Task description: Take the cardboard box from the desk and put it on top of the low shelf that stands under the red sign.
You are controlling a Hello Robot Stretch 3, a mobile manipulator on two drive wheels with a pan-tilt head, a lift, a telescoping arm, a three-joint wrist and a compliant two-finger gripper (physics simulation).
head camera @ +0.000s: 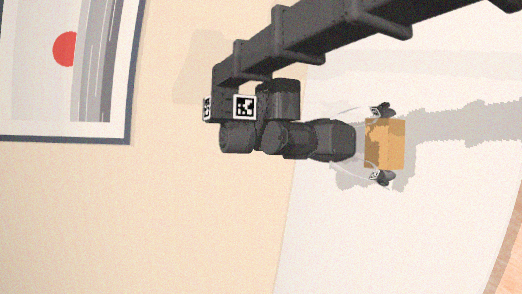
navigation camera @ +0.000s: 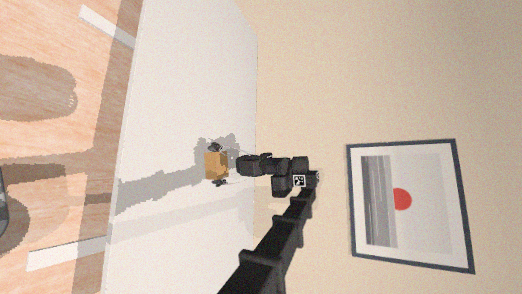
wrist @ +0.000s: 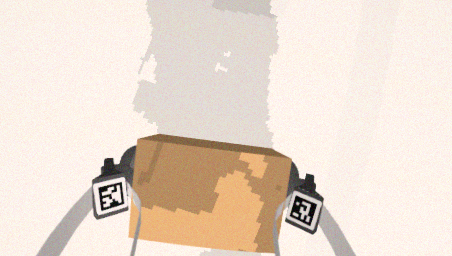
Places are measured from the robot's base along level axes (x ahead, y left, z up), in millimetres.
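Pixels of known places: gripper, fingertip midpoint: [head camera: 391,144] [navigation camera: 211,164].
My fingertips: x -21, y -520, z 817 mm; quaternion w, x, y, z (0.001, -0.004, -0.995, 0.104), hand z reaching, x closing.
Observation:
Behind a point stands the place of what it marks.
The orange-brown cardboard box [head camera: 393,150] {x -9, y -482, z 851 mm} [navigation camera: 215,170] {x -35, y -480, z 863 mm} [wrist: 200,220] is between the two fingertips of my gripper [head camera: 385,144] {x -21, y -520, z 817 mm} [navigation camera: 217,165] {x -21, y -520, z 817 mm} [wrist: 210,170] {x -21, y -520, z 817 mm}, which touch its opposite sides. My gripper is shut on the box. The box looks slightly raised over the white desk [head camera: 425,225] {x 144, y -496, z 720 mm} [navigation camera: 175,90] {x 249, y -481, z 720 mm} [wrist: 60,75], with shadow showing on the desk around it. In the wrist view the box is tilted slightly and fills the lower middle. The low shelf does not show, and no clear red sign shows.
A framed picture [head camera: 96,95] {x -152, y -1032, z 1364 mm} [navigation camera: 378,200] {x -287, y -996, z 1381 mm} with a red disc hangs on the beige wall [head camera: 200,225] {x 237, y -1162, z 1012 mm} [navigation camera: 310,75] {x 420, y -1211, z 1076 mm} beside the desk. My arm [head camera: 320,35] {x -85, y -250, z 1163 mm} [navigation camera: 270,250] {x -85, y -219, z 1154 mm} reaches over the desk. Wooden floor [head camera: 512,270] {x 435, y -562, z 0 mm} [navigation camera: 30,140] {x 136, y -283, z 0 mm} lies beyond the desk's other edge.

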